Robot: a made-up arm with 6 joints.
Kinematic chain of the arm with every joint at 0, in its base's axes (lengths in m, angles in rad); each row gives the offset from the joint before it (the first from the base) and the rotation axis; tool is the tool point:
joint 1: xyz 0 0 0.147 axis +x
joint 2: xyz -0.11 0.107 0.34 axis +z
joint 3: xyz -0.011 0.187 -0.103 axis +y
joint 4: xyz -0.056 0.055 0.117 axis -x
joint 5: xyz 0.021 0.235 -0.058 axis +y
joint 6: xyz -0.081 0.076 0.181 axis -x
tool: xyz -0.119 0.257 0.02
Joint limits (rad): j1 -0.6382..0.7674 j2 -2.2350..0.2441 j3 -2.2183..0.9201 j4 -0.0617..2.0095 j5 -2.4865..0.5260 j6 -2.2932..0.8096
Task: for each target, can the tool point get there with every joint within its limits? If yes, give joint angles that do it. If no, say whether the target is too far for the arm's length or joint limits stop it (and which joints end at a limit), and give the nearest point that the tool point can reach.
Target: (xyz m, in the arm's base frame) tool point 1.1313 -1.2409 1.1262
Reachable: no: too far | nearest point 0.5733 -0.5734 0.6415 | short by 0.996 m
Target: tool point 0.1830 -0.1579 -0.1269
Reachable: yes | joints 0.4591 -1.5174 -1.4224 0.7342 -1.9580 -1.1217
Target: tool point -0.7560 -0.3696 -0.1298
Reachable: no: joint limits stop it (at a limit: joint 1, joint 2, joint 3) | nearest point -0.4544 -0.2854 0.0354 | short by 0.354 m
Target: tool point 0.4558 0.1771 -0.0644
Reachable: yes | joints -0.2116 -1.8048 -1.2346 0.6921 -0.6734 -1.7694
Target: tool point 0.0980 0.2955 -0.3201
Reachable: yes | joints -0.4083 -0.2614 -1.0863 1.3700 -0.7893 -0.6691
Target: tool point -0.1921 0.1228 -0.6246
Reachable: no: joint limits stop it (at a limit: joint 1) | nearest point -0.1837 0.2099 -0.4296 | short by 0.214 m
